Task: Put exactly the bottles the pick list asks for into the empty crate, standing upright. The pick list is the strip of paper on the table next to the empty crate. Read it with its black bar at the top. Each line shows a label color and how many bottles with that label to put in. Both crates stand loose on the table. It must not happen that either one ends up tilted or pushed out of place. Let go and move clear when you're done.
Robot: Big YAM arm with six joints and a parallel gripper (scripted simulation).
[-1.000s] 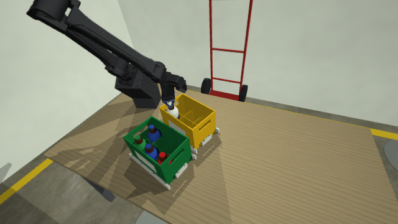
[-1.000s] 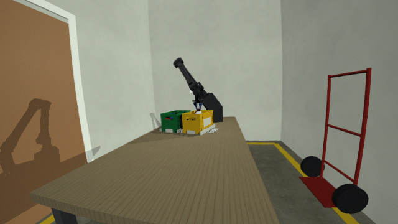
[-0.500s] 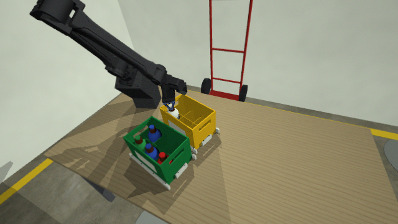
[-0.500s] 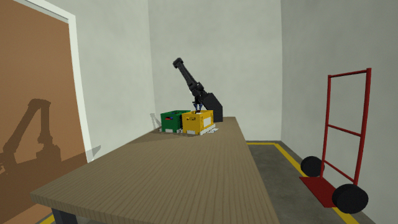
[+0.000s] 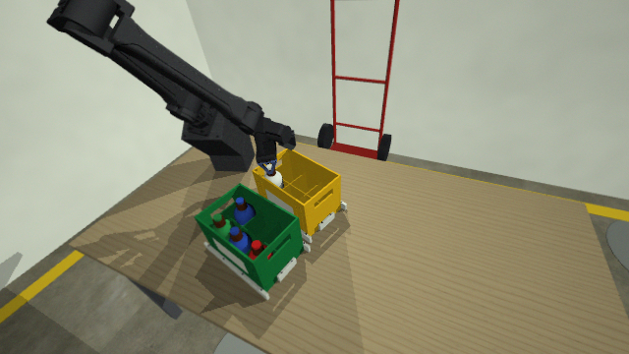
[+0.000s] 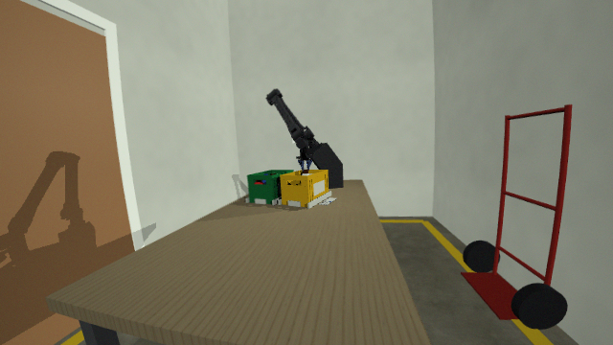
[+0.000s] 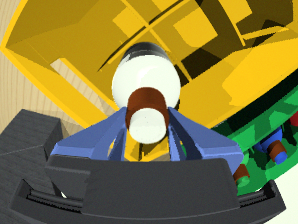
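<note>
Right now the white-labelled bottle is 6 cm below my hand. The rest, counted from my hand: green crate (2 cm ahead, 22 cm to the right, 9 cm below); then pick list (14 cm ahead, 14 cm to the left, 18 cm below); then yellow crate (10 cm ahead, 9 cm below).
</note>
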